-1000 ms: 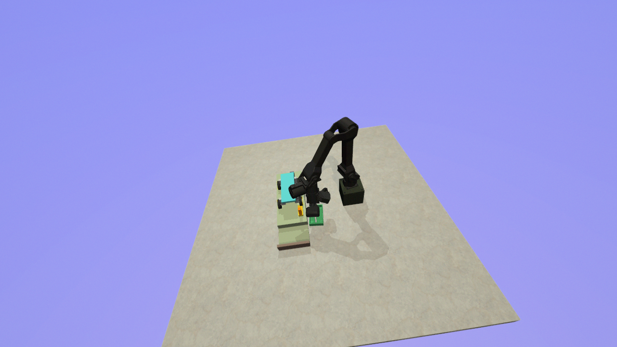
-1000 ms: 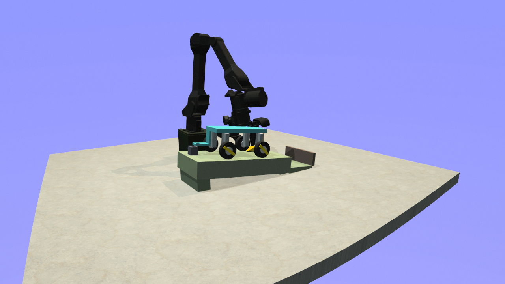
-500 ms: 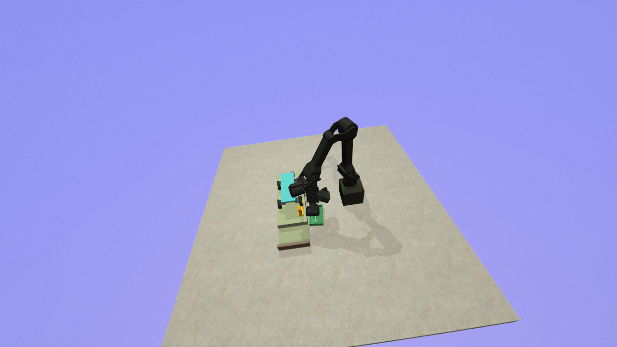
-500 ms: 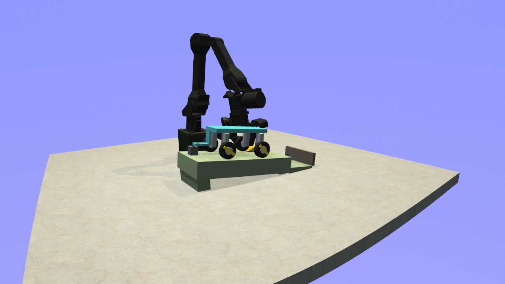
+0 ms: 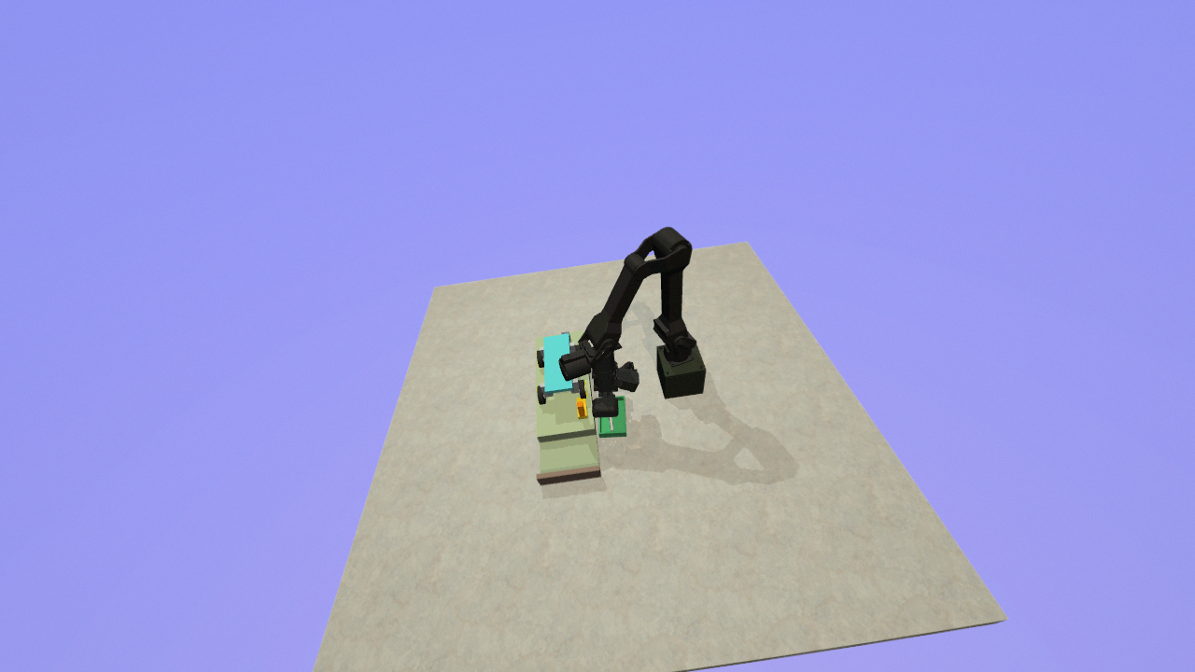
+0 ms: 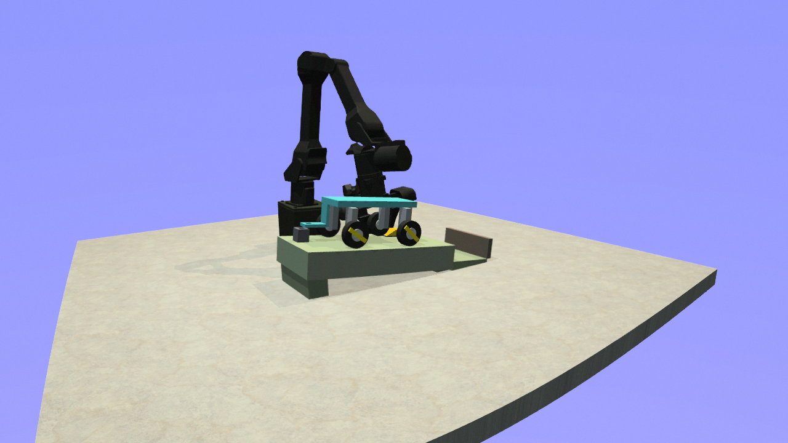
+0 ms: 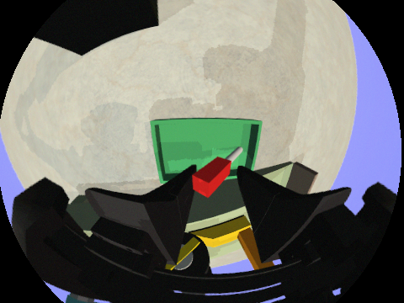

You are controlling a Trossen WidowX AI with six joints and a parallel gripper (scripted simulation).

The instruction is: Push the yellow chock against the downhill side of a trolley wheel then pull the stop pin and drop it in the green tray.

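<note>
The green tray is 50 mm below my gripper tip and 10 mm behind it. The rest, counted from my gripper tip: red-headed stop pin: 10 mm to the left; then yellow chock: 70 mm ahead, 40 mm above, 10 mm to the right; then green ramp: 130 mm to the right, 90 mm ahead, 10 mm above.
</note>
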